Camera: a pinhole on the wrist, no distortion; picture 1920 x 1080 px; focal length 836.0 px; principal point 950.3 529.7 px. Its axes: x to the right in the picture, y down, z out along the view. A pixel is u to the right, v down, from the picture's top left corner.
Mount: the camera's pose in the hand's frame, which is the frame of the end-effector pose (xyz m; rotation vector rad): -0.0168 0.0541 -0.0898 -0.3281 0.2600 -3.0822
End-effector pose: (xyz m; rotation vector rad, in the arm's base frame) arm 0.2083 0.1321 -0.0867 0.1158 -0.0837 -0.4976
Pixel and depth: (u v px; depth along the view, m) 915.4 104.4 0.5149
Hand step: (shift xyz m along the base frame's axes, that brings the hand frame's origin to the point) 0.1559 0.1074 0.4776
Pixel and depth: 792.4 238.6 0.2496
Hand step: 0.1018 0.0356 0.1717
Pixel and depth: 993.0 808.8 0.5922
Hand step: -0.0899 -0.2881 0.4223
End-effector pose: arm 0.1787 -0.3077 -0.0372 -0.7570 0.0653 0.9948
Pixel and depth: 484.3 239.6 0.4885
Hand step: -0.0216 0.5188 0.0465
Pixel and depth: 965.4 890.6 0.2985
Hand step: 0.0689 0.0998 0.1826
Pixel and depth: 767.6 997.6 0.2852
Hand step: 0.1332 0.1194 0.1480
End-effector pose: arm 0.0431 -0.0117 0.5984 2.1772 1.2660 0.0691
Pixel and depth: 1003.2 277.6 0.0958
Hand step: 0.0528 -0.0301 0.0290
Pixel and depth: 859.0 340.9 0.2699
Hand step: 0.1509 -0.0542 -0.1207
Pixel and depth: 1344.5 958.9 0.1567
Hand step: -0.0503 -0.0549 -0.0660
